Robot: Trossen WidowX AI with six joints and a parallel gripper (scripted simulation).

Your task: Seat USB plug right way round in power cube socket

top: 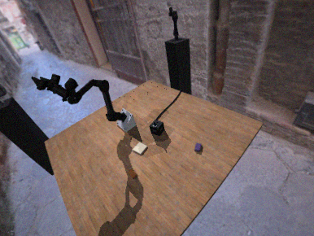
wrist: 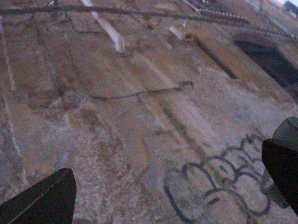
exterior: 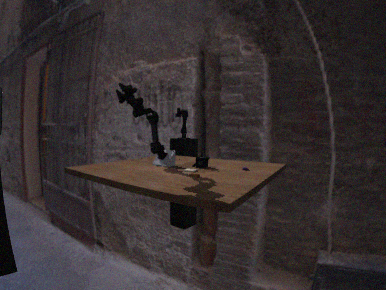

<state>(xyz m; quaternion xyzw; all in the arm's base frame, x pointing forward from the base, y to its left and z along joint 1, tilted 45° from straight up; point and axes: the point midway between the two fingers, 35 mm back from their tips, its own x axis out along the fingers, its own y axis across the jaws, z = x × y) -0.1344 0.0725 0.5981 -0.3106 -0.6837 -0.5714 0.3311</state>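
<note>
Now: gripper tip 530 mm to the right of the dark USB plug, 500 mm above it and 360 mm short of it. Round my gripper tip: small orange block: 580 mm below, 550 mm ahead, 220 mm to the left; then cream block: 580 mm below, 400 mm ahead, 350 mm to the left; then purple block: 660 mm ahead, 650 mm to the left, 580 mm below.
</note>
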